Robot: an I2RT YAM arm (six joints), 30 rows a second.
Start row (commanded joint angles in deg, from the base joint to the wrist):
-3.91, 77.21, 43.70, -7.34, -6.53, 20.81
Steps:
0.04, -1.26, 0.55, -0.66, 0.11, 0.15
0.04, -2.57, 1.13, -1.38, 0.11, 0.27
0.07, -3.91, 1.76, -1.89, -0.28, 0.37
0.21, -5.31, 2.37, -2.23, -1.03, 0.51
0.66, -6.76, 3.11, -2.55, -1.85, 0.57
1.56, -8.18, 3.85, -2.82, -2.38, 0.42
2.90, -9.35, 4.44, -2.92, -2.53, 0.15
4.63, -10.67, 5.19, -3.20, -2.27, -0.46
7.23, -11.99, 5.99, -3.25, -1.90, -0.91
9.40, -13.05, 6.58, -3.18, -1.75, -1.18
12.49, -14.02, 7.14, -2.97, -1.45, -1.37
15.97, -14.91, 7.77, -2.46, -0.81, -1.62
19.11, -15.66, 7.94, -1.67, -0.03, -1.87
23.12, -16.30, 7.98, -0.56, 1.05, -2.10
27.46, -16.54, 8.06, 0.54, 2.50, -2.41
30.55, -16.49, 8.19, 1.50, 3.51, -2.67
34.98, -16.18, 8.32, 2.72, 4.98, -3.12
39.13, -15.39, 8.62, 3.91, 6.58, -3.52
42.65, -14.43, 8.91, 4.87, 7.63, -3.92
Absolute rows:
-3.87, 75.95, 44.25, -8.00, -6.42, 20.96
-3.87, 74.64, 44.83, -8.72, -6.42, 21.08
-3.84, 73.30, 45.46, -9.23, -6.81, 21.18
-3.70, 71.90, 46.07, -9.57, -7.56, 21.32
-3.25, 70.45, 46.81, -9.89, -8.38, 21.38
-2.35, 69.03, 47.55, -10.16, -8.91, 21.23
-1.01, 67.86, 48.14, -10.26, -9.06, 20.96
0.72, 66.54, 48.89, -10.54, -8.80, 20.35
3.32, 65.22, 49.69, -10.59, -8.43, 19.90
5.49, 64.16, 50.28, -10.52, -8.28, 19.63
8.58, 63.19, 50.84, -10.31, -7.98, 19.44
12.06, 62.30, 51.47, -9.80, -7.34, 19.19
15.20, 61.55, 51.64, -9.01, -6.56, 18.94
19.21, 60.91, 51.68, -7.90, -5.48, 18.71
23.55, 60.67, 51.76, -6.80, -4.03, 18.40
26.64, 60.72, 51.89, -5.84, -3.02, 18.14
31.07, 61.03, 52.02, -4.62, -1.55, 17.69
35.22, 61.82, 52.32, -3.43, 0.05, 17.29
38.74, 62.78, 52.61, -2.47, 1.10, 16.89

